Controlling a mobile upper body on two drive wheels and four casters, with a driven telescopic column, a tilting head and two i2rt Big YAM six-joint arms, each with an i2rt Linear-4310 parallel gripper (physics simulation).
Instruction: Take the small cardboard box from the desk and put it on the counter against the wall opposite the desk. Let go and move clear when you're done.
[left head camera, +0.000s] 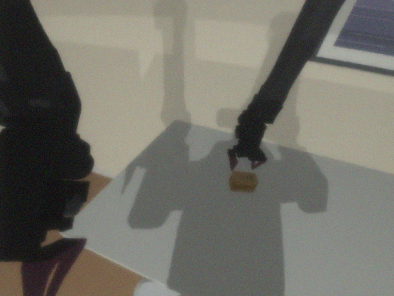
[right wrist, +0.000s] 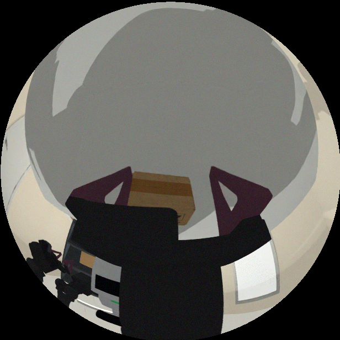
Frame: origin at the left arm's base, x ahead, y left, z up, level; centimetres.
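Seen in the pictures: right gripper, fingertip midpoint: (left head camera: 241, 169).
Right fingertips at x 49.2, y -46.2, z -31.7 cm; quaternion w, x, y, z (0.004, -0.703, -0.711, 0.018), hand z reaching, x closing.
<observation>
A point is followed by its place in that frame.
The small cardboard box (left head camera: 243, 182) {x 41.1, y -43.1, z -29.8 cm} (right wrist: 162, 191) rests on a light grey top (left head camera: 340, 225) {x 25.2, y -74.8, z -35.4 cm} (right wrist: 175, 100); whether this is the desk or the counter I cannot tell. My right gripper (left head camera: 245, 167) {x 49.2, y -46.2, z -31.7 cm} (right wrist: 170, 170) is open, with its purple fingertips right by the box. In the right wrist view the box shows between the fingers, nearer the picture's left finger, partly hidden by the black gripper body. Neither finger holds it. My left gripper (left head camera: 51, 267) is open at the bottom left of the head view, nearer the camera and apart from the box; its tips are cut off.
A cream wall (left head camera: 110, 100) {x 122.4, y 28.4, z -32.7 cm} stands behind the grey top. A framed blue picture (left head camera: 367, 27) {x 69.2, y -89.1, z 21.4 cm} hangs at the upper right of the head view. Orange-brown floor (left head camera: 115, 262) shows at the lower left, with a pale rounded thing (left head camera: 152, 288) {x 26.7, y -6.8, z -104.4 cm} at the bottom edge. Arm shadows cross the grey top.
</observation>
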